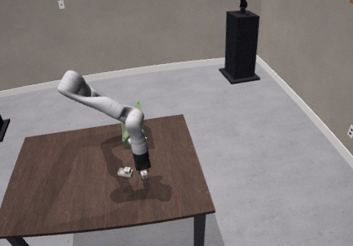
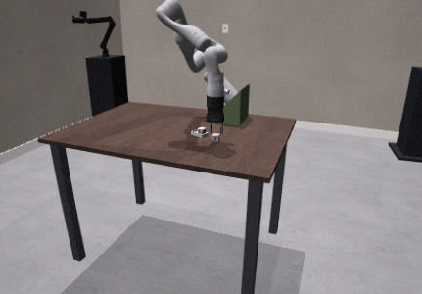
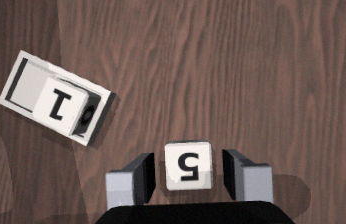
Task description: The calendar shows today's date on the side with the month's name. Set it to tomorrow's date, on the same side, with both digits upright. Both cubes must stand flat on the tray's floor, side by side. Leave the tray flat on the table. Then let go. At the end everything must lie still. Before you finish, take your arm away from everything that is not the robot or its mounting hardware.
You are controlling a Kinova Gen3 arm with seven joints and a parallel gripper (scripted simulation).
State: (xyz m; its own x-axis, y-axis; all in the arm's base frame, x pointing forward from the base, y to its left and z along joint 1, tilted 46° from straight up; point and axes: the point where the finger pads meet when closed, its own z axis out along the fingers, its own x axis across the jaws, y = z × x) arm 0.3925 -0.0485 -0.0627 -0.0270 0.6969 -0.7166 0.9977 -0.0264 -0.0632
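My hand is 40 mm above the digit cube. The rest, counted from my hand: white calendar tray: 50 mm behind, 100 mm to the right, 50 mm below; white cube: 40 mm behind, 80 mm to the right, 30 mm below.
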